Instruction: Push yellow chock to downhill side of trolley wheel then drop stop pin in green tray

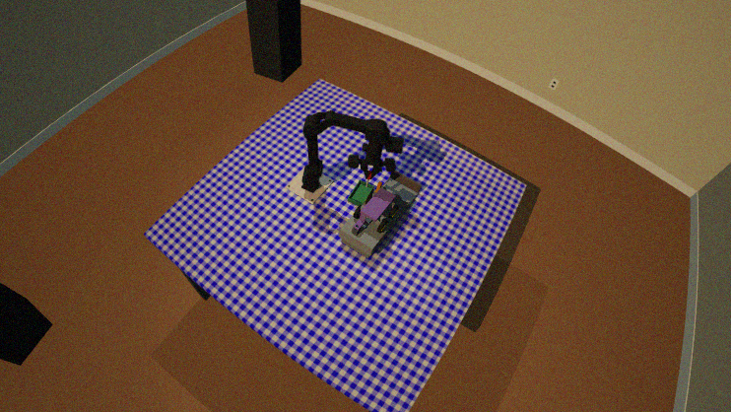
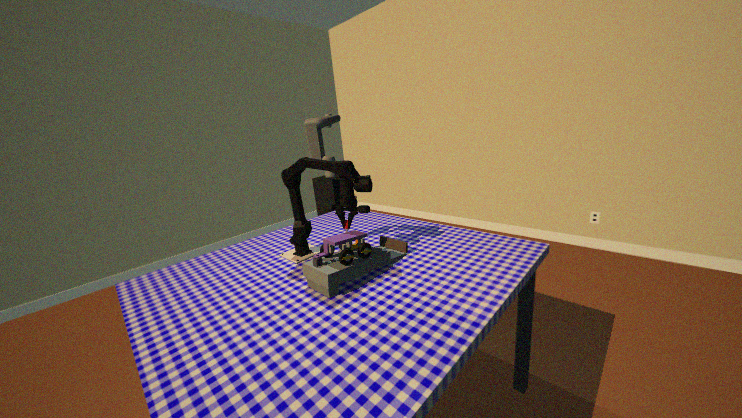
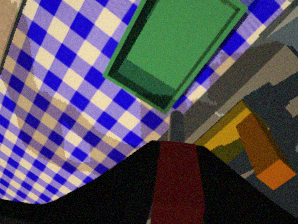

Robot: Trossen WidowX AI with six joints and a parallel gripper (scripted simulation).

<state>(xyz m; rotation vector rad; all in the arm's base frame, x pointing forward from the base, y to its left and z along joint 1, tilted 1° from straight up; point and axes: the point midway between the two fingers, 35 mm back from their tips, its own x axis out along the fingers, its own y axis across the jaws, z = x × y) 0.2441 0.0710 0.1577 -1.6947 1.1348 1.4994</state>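
The red-headed stop pin lies right at my gripper tip. The rest, counted from my gripper tip: purple trolley 110 mm to the right, 90 mm ahead, 20 mm below; then yellow chock 50 mm below, 50 mm ahead, 10 mm to the right; then green tray 140 mm below, 30 mm behind.
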